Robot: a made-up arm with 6 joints. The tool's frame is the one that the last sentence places.
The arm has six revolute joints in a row. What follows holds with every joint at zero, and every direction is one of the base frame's.
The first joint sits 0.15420 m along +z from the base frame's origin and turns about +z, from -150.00 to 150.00 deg.
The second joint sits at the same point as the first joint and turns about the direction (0.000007, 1, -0.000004), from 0.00 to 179.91 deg.
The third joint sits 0.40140 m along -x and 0.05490 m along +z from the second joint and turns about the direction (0.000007, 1, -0.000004), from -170.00 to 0.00 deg.
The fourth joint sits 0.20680 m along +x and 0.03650 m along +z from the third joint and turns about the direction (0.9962, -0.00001, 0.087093), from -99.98 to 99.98 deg.
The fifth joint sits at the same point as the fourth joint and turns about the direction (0.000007, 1, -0.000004), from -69.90 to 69.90 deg.
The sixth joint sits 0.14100 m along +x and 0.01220 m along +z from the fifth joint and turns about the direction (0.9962, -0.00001, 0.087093), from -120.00 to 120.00 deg.
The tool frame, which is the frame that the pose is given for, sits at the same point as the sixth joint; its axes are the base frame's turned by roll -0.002, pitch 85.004 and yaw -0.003 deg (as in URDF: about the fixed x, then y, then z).
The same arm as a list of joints. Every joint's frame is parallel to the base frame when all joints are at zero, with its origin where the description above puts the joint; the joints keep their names.
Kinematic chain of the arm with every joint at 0, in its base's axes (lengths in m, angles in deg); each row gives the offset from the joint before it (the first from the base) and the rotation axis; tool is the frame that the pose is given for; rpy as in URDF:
joint 1: xyz 0.0000 0.0000 0.1542 axis +z
joint 2: xyz 0.0000 0.0000 0.0000 axis +y
joint 3: xyz -0.4014 0.0000 0.0549 axis +y
joint 4: xyz 0.2068 0.0000 0.0365 axis 0.9962 0 0.0871
joint 5: xyz 0.0000 0.0000 0.0000 axis +y
joint 6: xyz 0.1410 0.0000 0.0122 axis 0.9962 0 0.0871
tool: xyz 0.0000 0.0000 0.0000 rpy 0.00 85.00 0.00
Joint limits (deg, base to tool): -150.00..150.00 0.00..179.91 -170.00..0.00 -99.98..99.98 -69.90..69.90 -120.00..120.00

